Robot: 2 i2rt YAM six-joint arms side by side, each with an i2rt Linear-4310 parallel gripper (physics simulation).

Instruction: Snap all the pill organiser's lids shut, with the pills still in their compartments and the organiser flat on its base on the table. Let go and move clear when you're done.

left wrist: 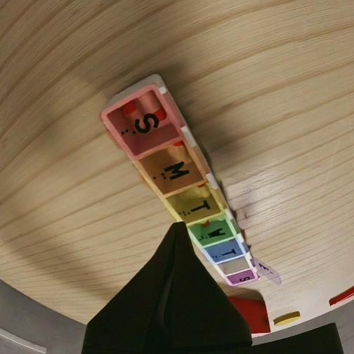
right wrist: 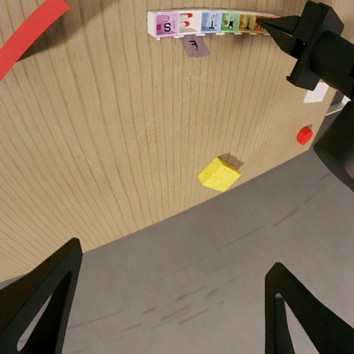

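The pill organiser lies on the table with its compartments upward. The purple F lid stands open, folded out to the side, and red-and-white pills show in its compartment. The yellow T lid lies over its compartment; whether it is snapped is unclear. The pink S, orange M, green W, blue T and purple S lids lie over theirs. My left gripper is shut and empty, its tip close to the yellow lid's edge. My right gripper is open and empty, away from the organiser.
A yellow block lies near the table edge, with a small red object farther right. A white piece shows beside the left arm. A red curved strip is at the upper left of the right wrist view.
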